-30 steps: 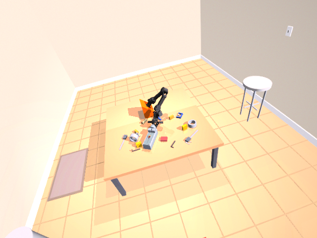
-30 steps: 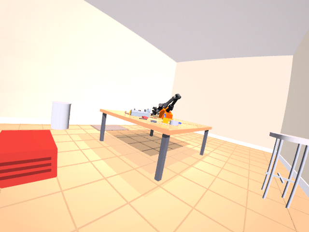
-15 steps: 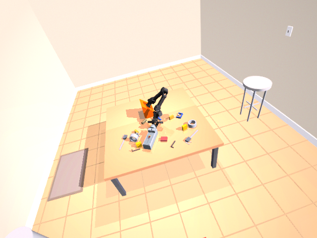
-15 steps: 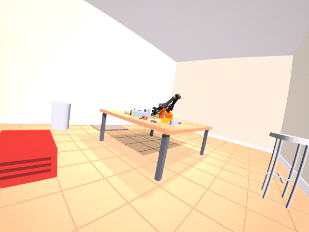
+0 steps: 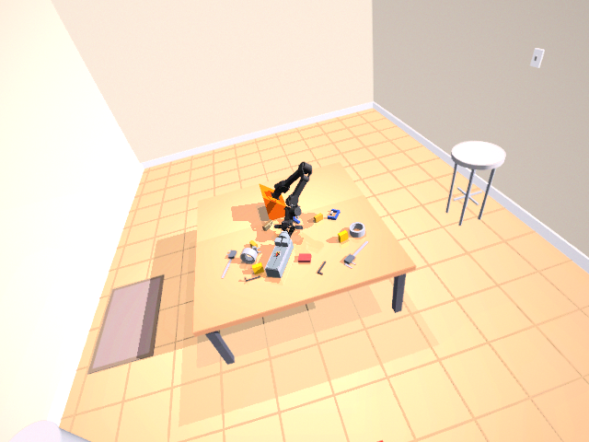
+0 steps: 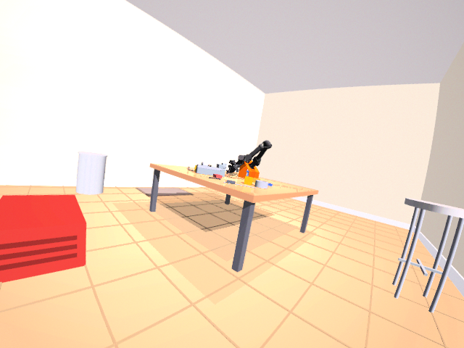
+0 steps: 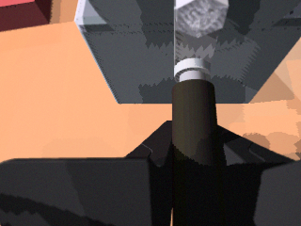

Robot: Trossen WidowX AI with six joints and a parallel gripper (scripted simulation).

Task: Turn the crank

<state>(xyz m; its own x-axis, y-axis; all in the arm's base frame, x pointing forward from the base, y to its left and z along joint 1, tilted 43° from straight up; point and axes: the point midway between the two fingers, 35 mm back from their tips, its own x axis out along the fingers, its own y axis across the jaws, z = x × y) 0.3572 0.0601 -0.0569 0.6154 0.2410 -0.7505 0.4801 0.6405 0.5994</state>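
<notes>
The dark crank handle lies 3 cm above my gripper tip, 2 cm behind it and 1 cm to the left of it. The rest, counted from my gripper tip: red pointer (16 cm ahead, 9 cm to the right, 5 cm above); red block (18 cm ahead, 7 cm to the left, 2 cm below).
</notes>
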